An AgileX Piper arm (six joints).
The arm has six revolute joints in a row. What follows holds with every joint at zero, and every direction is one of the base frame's.
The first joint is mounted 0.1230 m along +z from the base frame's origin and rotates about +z.
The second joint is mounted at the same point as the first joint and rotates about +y.
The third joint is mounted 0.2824 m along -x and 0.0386 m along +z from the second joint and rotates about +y.
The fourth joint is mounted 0.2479 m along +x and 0.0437 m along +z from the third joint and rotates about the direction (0.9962, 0, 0.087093).
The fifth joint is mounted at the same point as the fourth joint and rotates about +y.
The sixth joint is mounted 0.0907 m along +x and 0.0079 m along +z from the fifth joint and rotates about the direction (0.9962, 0, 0.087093).
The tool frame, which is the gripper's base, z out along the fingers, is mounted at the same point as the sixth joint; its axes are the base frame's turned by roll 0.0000, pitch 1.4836 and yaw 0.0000 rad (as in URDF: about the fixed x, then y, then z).
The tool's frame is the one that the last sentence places.
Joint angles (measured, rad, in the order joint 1, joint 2, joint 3, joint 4, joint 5, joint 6), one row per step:
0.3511 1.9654 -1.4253 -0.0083 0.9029 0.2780
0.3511 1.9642 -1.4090 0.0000 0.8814 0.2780
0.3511 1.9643 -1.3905 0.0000 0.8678 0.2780
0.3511 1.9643 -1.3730 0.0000 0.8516 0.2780
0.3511 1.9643 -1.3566 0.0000 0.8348 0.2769
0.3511 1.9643 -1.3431 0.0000 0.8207 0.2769
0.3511 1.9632 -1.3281 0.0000 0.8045 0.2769
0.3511 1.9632 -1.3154 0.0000 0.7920 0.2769
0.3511 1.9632 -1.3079 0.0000 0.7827 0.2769
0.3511 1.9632 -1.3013 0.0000 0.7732 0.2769
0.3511 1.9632 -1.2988 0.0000 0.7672 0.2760
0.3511 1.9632 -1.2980 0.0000 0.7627 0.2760
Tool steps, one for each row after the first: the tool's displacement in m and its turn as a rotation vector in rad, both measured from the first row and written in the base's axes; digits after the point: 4 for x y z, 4 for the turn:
-0.0012 0.0002 -0.0032 0.0092 -0.0034 -0.0036
-0.0033 -0.0006 -0.0077 0.0075 0.0013 -0.0036
-0.0051 -0.0012 -0.0118 0.0070 0.0025 -0.0036
-0.0066 -0.0018 -0.0155 0.0070 0.0020 -0.0026
-0.0079 -0.0023 -0.0186 0.0072 0.0015 -0.0026
-0.0094 -0.0028 -0.0215 0.0080 -0.0007 -0.0025
-0.0108 -0.0033 -0.0244 0.0079 -0.0005 -0.0025
-0.0115 -0.0036 -0.0260 0.0085 -0.0022 -0.0025
-0.0120 -0.0037 -0.0274 0.0095 -0.0049 -0.0025
-0.0119 -0.0037 -0.0279 0.0105 -0.0083 -0.0016
-0.0117 -0.0037 -0.0280 0.0118 -0.0117 -0.0016

